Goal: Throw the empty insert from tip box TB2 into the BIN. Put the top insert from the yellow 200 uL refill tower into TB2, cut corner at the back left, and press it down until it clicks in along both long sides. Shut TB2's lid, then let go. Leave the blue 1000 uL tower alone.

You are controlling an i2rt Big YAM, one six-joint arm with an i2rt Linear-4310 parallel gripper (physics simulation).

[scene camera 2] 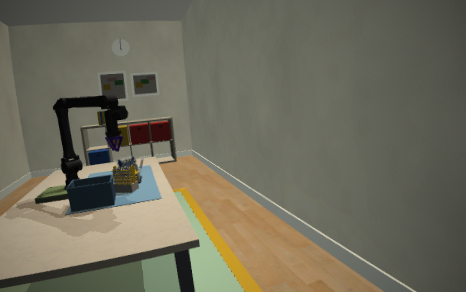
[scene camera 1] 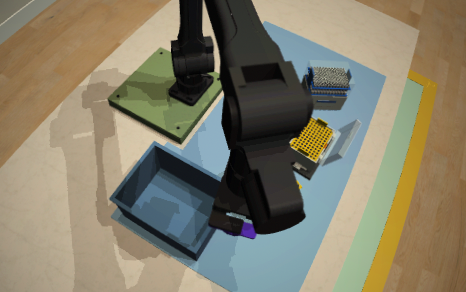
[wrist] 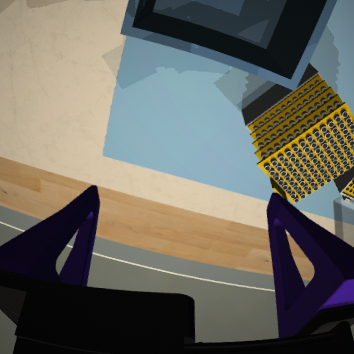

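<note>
My gripper [scene camera 1: 242, 230] [scene camera 2: 114, 144] [wrist: 184, 197] is open and empty, high above the mat. In the wrist view its fingers are wide apart, with the yellow refill tower [wrist: 310, 155] [scene camera 2: 125, 175] beyond the right fingertip; the arm hides most of that tower in scene camera 1. TB2 holds a yellow insert [scene camera 1: 314, 139] with dark, empty holes, and its clear lid [scene camera 1: 345, 145] stands open. A corner of TB2's insert [wrist: 350, 189] shows at the wrist view's right edge. The dark blue BIN [scene camera 1: 185, 171] [scene camera 2: 92, 196] [wrist: 200, 50] stands open on the mat. Its visible floor holds no insert.
The blue 1000 uL tower [scene camera 1: 328, 82] stands beyond TB2, under a clear raised cover. The green base plate [scene camera 1: 145, 95] [scene camera 2: 50, 194] carries the arm behind the BIN. The blue mat [scene camera 1: 330, 200] [wrist: 170, 120] lies under the boxes. A shelf unit [scene camera 2: 174, 140] stands at the far wall.
</note>
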